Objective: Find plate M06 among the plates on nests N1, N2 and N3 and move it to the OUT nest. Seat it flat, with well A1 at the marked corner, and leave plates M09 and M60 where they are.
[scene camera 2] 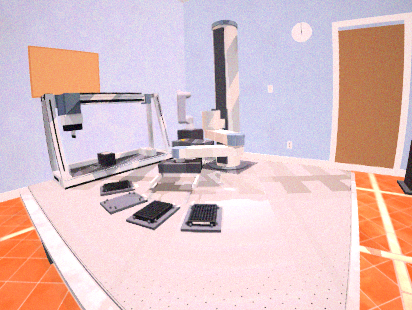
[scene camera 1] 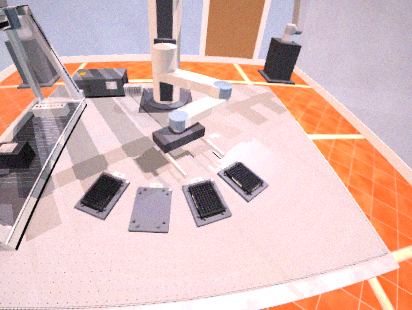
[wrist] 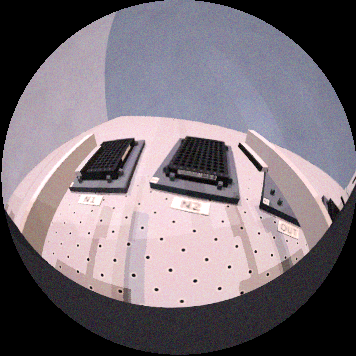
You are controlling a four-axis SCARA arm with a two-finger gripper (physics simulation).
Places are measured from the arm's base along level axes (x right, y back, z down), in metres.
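Where they show: gripper, between the fingertips: (scene camera 2: pixel 172 186) (scene camera 1: pixel 205 165) (wrist: pixel 169 133); arm's base, origin of its link: (scene camera 2: pixel 228 166) (scene camera 1: pixel 166 100).
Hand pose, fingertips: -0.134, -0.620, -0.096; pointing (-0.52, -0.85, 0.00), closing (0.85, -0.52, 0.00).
Things, the pixels of their top centre, and the offset from my fingertips, as dx, dy, dz. "*": a spot on its surface instead.
- nest N2, centre of its top: (wrist: pixel 201 152) (scene camera 1: pixel 206 198) (scene camera 2: pixel 153 209) +0.006, -0.091, +0.061
- OUT nest, centre of its top: (wrist: pixel 292 180) (scene camera 1: pixel 151 205) (scene camera 2: pixel 122 198) +0.186, -0.107, +0.061
- third black plate, centre of its top: (scene camera 1: pixel 101 190) (scene camera 2: pixel 116 184) +0.356, -0.041, +0.057
- black block, a spot on its surface: (scene camera 1: pixel 16 155) (scene camera 2: pixel 104 156) * +0.657, +0.054, -0.031
- dark box, a spot on its surface: (scene camera 1: pixel 102 82) * +0.497, +0.655, -0.012
My gripper (scene camera 1: pixel 204 166) (scene camera 2: pixel 173 188) (wrist: pixel 169 133) is open and empty above the table, on the arm's side of the nests. A black plate (scene camera 1: pixel 243 175) (scene camera 2: pixel 203 214) (wrist: pixel 107 159) sits on nest N1, its label unreadable. Another black plate (scene camera 1: pixel 206 198) (scene camera 2: pixel 154 211) (wrist: pixel 199 159) sits on nest N2 (wrist: pixel 195 192), between the fingers' lines in the wrist view but beyond them; its front label is too blurred to read. The OUT nest (scene camera 1: pixel 151 210) (scene camera 2: pixel 123 202) (wrist: pixel 280 206) is a bare grey base with small posts. A third black plate (scene camera 1: pixel 102 191) (scene camera 2: pixel 117 186) sits on nest N3. I cannot tell which plate is M06.
A framed gantry machine (scene camera 1: pixel 62 132) (scene camera 2: pixel 54 145) stands beside N3, with a black block (scene camera 1: pixel 16 155) (scene camera 2: pixel 106 159) on its deck. A dark box (scene camera 1: pixel 102 82) stands near the arm's column (scene camera 1: pixel 165 95) (scene camera 2: pixel 227 100). Nest OUT lies between N2 and N3.
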